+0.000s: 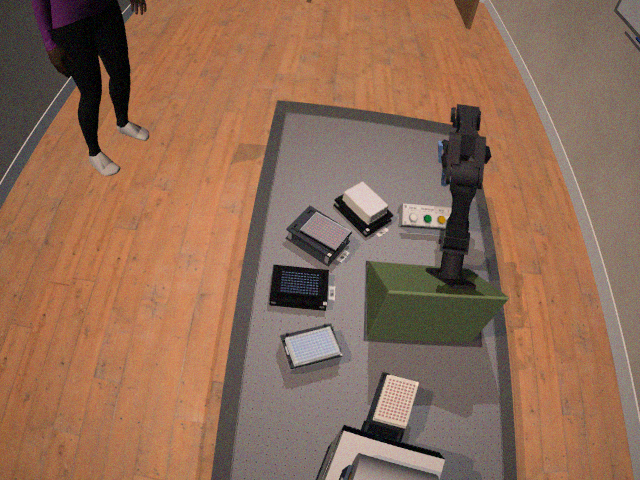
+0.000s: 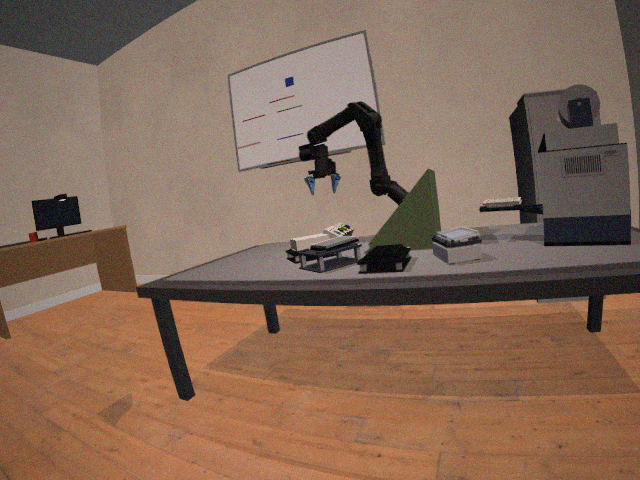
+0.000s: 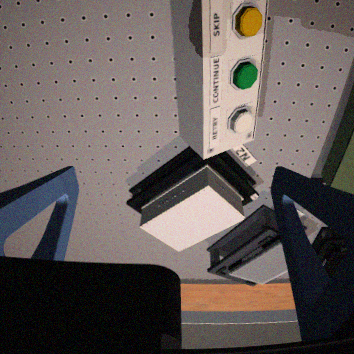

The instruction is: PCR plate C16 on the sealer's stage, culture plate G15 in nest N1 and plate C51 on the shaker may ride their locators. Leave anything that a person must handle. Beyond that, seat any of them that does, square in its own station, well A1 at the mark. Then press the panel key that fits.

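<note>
My gripper point(image 2: 323, 193) point(image 3: 174, 177) is open and empty, high above the table. PCR plate C16 point(image 1: 396, 400) point(image 2: 500, 201), pale with reddish wells, lies on the sealer's dark stage point(image 1: 383, 429) point(image 2: 531, 208). Plate C51 point(image 1: 312, 346) point(image 2: 457, 233), bluish white, lies on the pale shaker point(image 2: 457, 253). A raised nest point(image 1: 305, 248) holds a greyish-pink plate point(image 1: 324, 230) point(image 3: 262, 262); a low black nest point(image 1: 279, 301) point(image 2: 385, 260) holds a dark plate point(image 1: 299, 283). Which is N1 with G15 is not legible. The key panel point(image 1: 419, 225) point(image 3: 225, 144) has yellow SKIP, green CONTINUE and white RETRY keys. Fine tilts and A1 corners are too small to tell.
A white box point(image 1: 364, 200) point(image 3: 192, 220) sits on black nest N2, beside the panel. A green wedge-shaped block point(image 1: 434, 315) point(image 2: 413, 222) stands at the arm's base. The sealer point(image 2: 586, 196) stands at the table's far end. A person point(image 1: 98, 67) stands beyond the table.
</note>
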